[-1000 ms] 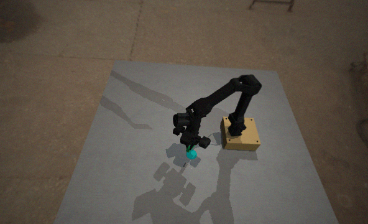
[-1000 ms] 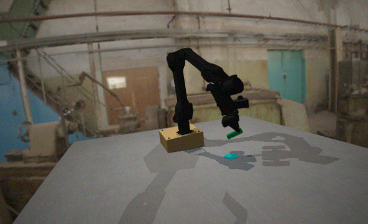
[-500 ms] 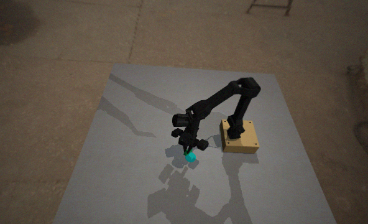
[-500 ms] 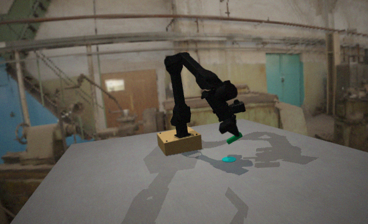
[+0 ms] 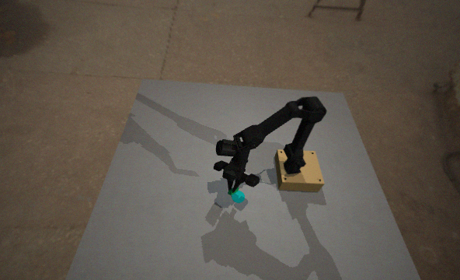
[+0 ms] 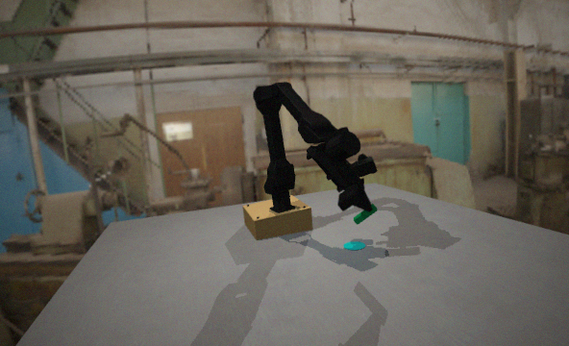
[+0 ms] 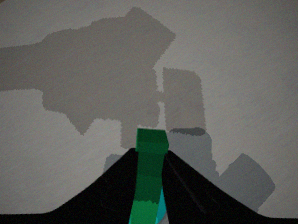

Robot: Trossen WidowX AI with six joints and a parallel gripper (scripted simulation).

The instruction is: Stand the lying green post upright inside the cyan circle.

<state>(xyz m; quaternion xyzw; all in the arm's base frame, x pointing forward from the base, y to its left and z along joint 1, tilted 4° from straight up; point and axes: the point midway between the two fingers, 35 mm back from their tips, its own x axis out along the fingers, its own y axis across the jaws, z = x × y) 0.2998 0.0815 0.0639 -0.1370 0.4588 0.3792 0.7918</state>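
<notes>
My gripper tip is 50 mm past the cyan circle, 20 mm to the left of it and 110 mm above it. From my gripper tip the other things lie so: green post: 10 mm behind, 10 mm to the right, 10 mm below.
</notes>
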